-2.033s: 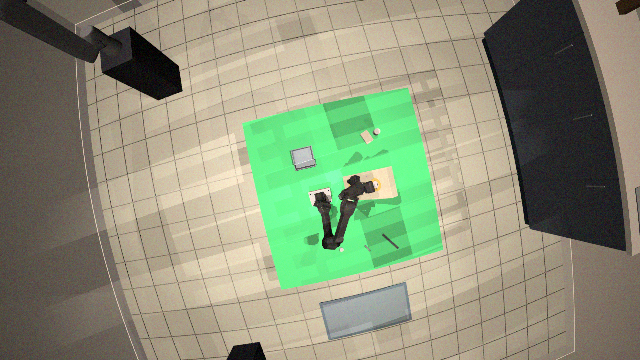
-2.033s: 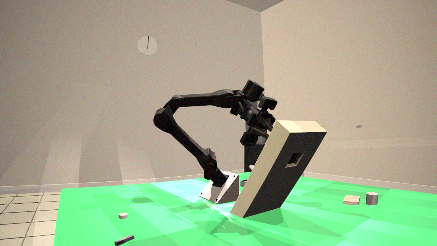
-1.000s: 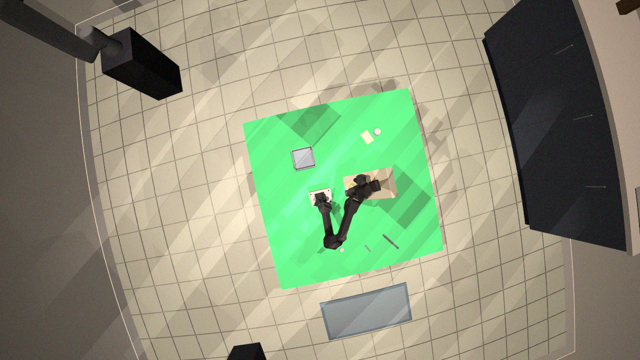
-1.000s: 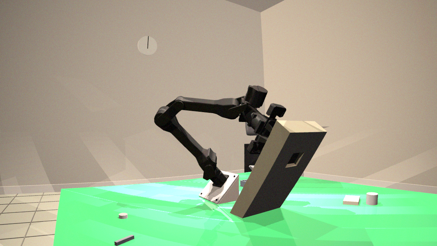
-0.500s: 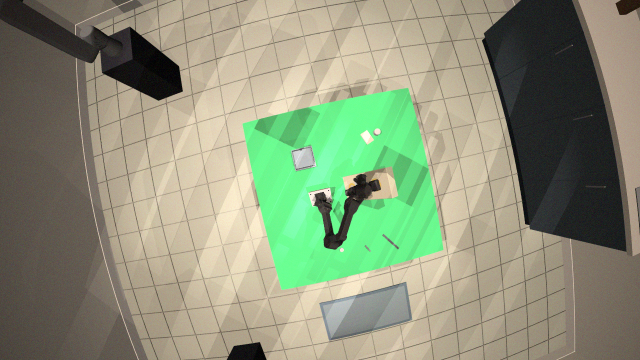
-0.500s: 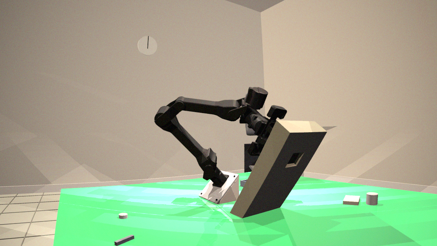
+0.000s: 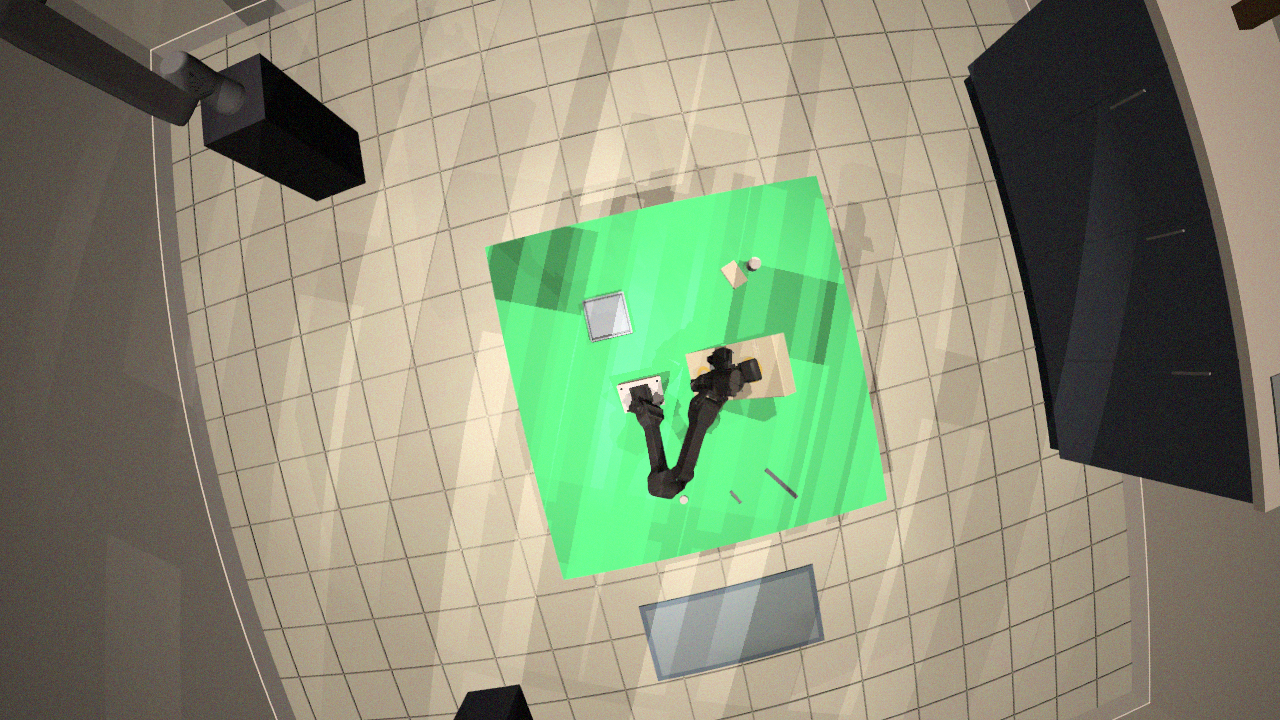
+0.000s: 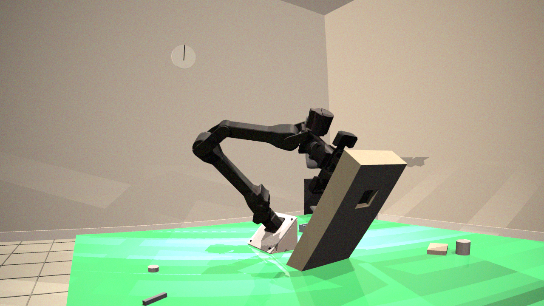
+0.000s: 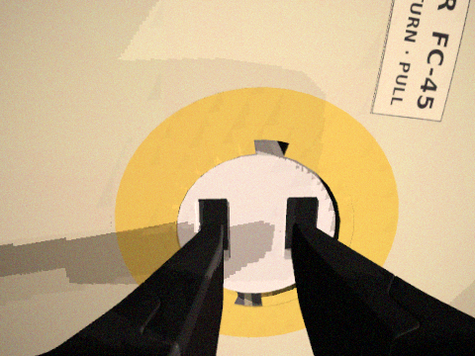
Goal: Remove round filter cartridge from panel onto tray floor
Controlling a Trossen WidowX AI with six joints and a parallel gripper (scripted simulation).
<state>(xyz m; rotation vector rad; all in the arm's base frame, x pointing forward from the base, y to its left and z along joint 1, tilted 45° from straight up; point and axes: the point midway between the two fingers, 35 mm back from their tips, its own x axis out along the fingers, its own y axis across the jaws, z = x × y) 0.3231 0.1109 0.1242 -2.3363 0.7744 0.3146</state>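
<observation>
The round white filter cartridge is 20 mm ahead of my gripper tip and 10 mm below it. From my gripper tip the other things lie so: beige block (330 mm to the left, 230 mm below, 90 mm ahead); then small white cylinder (350 mm to the left, 210 mm below, 170 mm ahead); then tan service panel (90 mm below, 30 mm behind).
</observation>
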